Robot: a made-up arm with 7 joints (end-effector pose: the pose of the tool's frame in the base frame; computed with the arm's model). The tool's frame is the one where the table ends. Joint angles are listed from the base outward.
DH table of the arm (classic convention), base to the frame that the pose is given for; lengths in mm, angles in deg. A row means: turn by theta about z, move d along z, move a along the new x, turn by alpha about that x. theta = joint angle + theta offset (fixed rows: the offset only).
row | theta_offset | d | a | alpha
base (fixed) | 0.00 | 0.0 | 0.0 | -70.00
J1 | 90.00 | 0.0 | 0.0 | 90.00
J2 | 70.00 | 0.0 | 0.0 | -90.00
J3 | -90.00 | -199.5 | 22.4 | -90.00
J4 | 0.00 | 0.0 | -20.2 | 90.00
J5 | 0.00 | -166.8 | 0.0 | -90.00
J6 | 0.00 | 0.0 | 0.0 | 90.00
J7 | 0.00 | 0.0 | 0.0 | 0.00
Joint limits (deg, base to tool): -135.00..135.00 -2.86..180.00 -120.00..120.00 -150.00..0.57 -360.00..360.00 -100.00..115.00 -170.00..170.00
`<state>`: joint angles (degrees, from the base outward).
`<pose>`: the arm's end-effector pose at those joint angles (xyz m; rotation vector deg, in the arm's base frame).
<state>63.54 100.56 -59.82 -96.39 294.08 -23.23 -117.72</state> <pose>-0.1322 0.2200 -0.1037 35.03 46.29 98.10</pose>
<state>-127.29 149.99 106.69 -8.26 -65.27 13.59 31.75</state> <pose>-0.1987 0.3043 -0.0604 4.40 91.92 -108.27</pose>
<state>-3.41 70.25 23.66 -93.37 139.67 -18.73 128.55</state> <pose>0.1783 0.2197 0.0107 138.17 -4.88 -69.23</pose>
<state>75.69 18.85 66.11 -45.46 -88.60 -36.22 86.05</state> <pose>-0.3101 0.1482 -0.0868 42.26 8.40 38.79</pose>
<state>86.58 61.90 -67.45 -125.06 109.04 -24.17 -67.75</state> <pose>-0.1904 -0.0084 -0.0849 -26.23 8.47 20.47</pose>
